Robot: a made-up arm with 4 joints.
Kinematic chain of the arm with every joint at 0, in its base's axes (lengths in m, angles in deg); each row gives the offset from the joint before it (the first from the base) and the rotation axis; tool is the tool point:
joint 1: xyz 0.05 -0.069 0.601 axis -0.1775 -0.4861 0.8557
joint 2: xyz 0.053 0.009 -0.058 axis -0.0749 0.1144 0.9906
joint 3: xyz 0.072 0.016 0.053 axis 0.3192 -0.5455 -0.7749
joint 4: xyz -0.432 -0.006 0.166 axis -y
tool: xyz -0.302 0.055 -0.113
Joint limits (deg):
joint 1: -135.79..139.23
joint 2: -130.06..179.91
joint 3: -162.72..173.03
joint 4: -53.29..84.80
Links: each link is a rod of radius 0.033 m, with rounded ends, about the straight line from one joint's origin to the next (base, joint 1, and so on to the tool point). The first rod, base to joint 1, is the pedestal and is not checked.
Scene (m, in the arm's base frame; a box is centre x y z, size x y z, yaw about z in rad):
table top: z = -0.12
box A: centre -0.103 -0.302 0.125 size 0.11 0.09 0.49 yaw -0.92
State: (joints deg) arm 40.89 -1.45 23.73 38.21
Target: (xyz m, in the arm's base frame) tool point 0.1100 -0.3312 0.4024
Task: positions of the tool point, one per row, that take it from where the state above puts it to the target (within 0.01 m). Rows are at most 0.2 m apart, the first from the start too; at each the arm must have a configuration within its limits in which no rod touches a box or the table.
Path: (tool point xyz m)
1: -0.2884 -0.2294 0.2666
2: -0.2204 -0.3733 0.3412
3: -0.1264 -0.4764 0.4436
4: -0.0224 -0.5289 0.5670
5: 0.0365 -0.4754 0.4921
6: 0.0822 -0.4067 0.4373
7: 0.1100 -0.3312 0.4024

